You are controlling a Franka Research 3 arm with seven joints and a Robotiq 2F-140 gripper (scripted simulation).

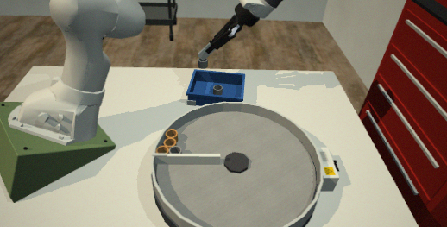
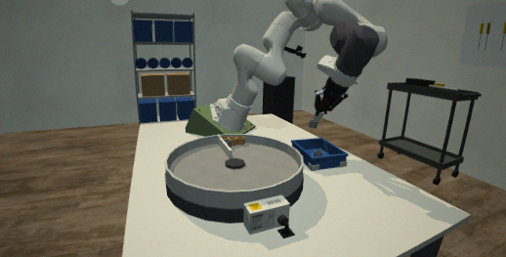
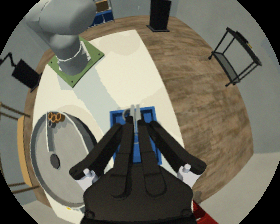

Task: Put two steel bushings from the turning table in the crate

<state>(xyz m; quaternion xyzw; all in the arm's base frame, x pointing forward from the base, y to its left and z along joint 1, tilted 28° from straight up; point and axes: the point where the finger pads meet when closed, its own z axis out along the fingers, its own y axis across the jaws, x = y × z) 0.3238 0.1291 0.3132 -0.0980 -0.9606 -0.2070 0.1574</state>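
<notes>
Right now my hand is 30 mm short of the blue crate, 20 mm to the left of it and 140 mm above it. Round my hand: turning table: 40 mm ahead, 380 mm to the right, 110 mm below.
</notes>
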